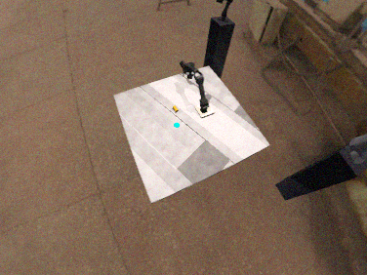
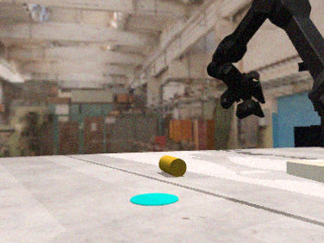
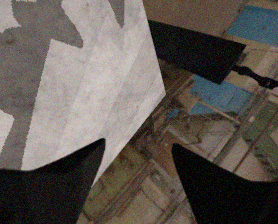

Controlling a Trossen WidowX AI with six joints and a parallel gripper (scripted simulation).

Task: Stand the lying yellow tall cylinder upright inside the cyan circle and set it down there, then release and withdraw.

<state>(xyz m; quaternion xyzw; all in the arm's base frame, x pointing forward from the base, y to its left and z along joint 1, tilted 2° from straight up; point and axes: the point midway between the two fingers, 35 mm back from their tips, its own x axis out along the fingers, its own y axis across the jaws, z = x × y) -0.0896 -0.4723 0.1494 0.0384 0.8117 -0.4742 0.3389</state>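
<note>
My gripper tip is 39 cm short of the yellow tall cylinder, 34 cm to the right of it and 12 cm above it. Round my gripper tip: cyan circle (45 cm ahead, 52 cm to the left, 14 cm below).
</note>
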